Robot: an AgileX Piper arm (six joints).
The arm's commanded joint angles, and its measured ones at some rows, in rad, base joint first. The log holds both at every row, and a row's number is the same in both.
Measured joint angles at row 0: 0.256 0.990 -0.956 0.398 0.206 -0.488
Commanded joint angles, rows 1 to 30: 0.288 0.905 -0.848 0.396 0.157 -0.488; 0.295 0.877 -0.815 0.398 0.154 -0.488; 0.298 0.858 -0.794 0.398 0.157 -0.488; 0.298 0.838 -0.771 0.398 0.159 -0.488; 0.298 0.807 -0.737 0.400 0.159 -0.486; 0.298 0.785 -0.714 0.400 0.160 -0.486; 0.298 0.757 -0.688 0.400 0.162 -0.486; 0.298 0.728 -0.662 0.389 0.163 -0.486; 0.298 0.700 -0.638 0.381 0.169 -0.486; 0.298 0.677 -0.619 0.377 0.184 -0.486; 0.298 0.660 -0.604 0.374 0.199 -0.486; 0.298 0.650 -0.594 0.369 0.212 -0.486; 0.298 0.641 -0.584 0.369 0.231 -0.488; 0.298 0.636 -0.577 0.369 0.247 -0.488; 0.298 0.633 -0.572 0.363 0.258 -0.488; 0.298 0.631 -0.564 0.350 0.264 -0.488; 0.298 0.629 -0.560 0.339 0.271 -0.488; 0.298 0.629 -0.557 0.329 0.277 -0.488; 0.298 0.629 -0.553 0.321 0.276 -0.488; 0.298 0.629 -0.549 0.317 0.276 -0.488; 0.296 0.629 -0.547 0.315 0.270 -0.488; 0.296 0.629 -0.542 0.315 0.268 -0.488; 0.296 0.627 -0.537 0.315 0.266 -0.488; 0.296 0.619 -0.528 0.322 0.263 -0.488; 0.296 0.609 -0.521 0.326 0.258 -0.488; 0.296 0.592 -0.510 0.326 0.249 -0.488; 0.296 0.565 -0.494 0.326 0.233 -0.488; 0.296 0.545 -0.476 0.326 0.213 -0.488; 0.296 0.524 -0.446 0.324 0.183 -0.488; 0.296 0.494 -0.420 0.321 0.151 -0.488
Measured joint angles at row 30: 0.298 0.581 -0.495 0.328 0.247 -0.486
